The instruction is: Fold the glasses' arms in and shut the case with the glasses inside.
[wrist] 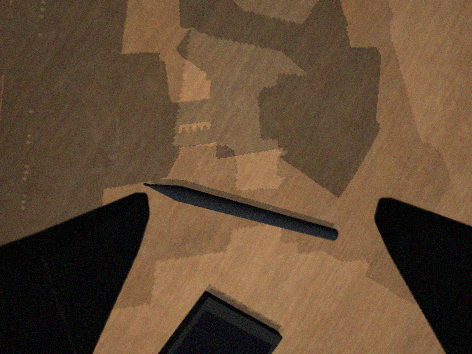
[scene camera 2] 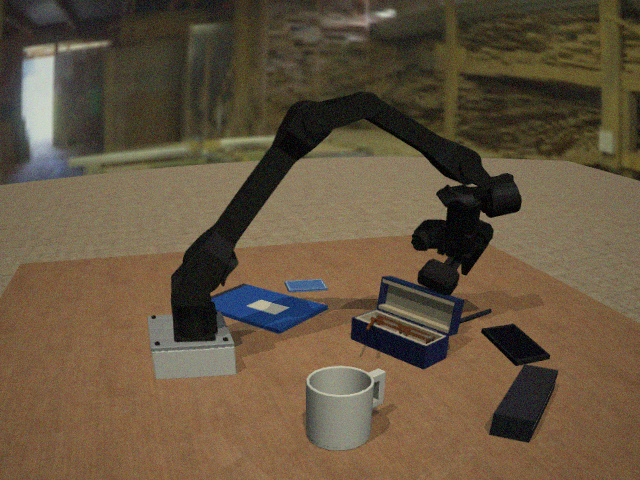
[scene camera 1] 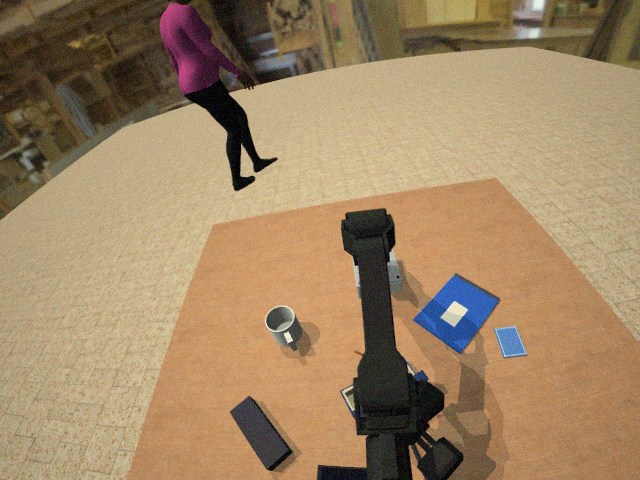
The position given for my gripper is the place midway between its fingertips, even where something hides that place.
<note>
A mug (scene camera 2: 339,399), a dark pen (wrist: 182,194) and a small blue card (scene camera 1: 511,345) rest on the table. Further things: my gripper (scene camera 2: 453,288).
The mug also shows in scene camera 1 (scene camera 1: 281,321). My gripper shows as well in the wrist view (wrist: 263,206) and in scene camera 1 (scene camera 1: 424,442). The wrist view does not show the mug: it is out of frame. The wrist view does not show the small blue card: it is out of frame.
</note>
